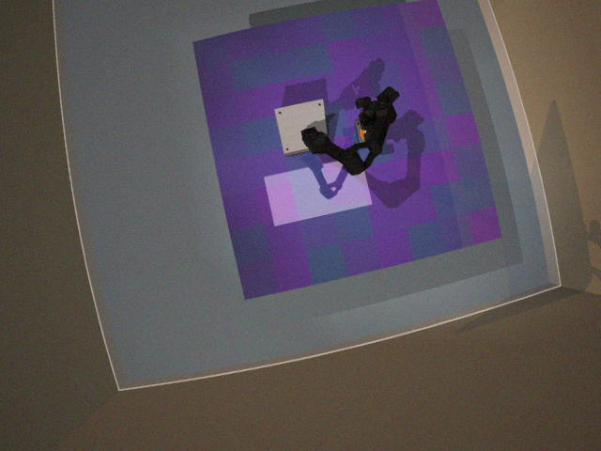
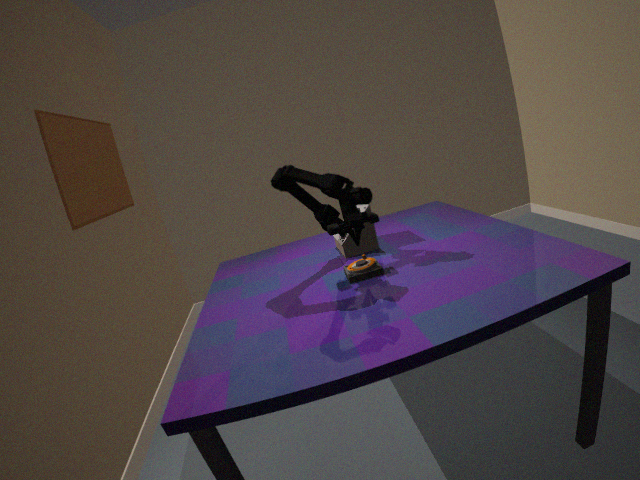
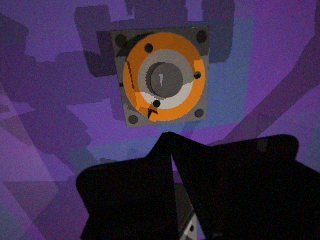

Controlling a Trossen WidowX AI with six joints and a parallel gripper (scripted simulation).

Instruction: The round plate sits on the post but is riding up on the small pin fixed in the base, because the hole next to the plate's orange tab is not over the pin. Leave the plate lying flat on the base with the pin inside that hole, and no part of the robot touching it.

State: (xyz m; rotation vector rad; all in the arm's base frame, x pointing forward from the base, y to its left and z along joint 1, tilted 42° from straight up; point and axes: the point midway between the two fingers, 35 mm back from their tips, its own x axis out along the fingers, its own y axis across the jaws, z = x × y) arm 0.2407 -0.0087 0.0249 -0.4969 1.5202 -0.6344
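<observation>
Now: gripper tip 5 cm short of the grey square base, 2 cm to the left of it and 7 cm above it.
</observation>
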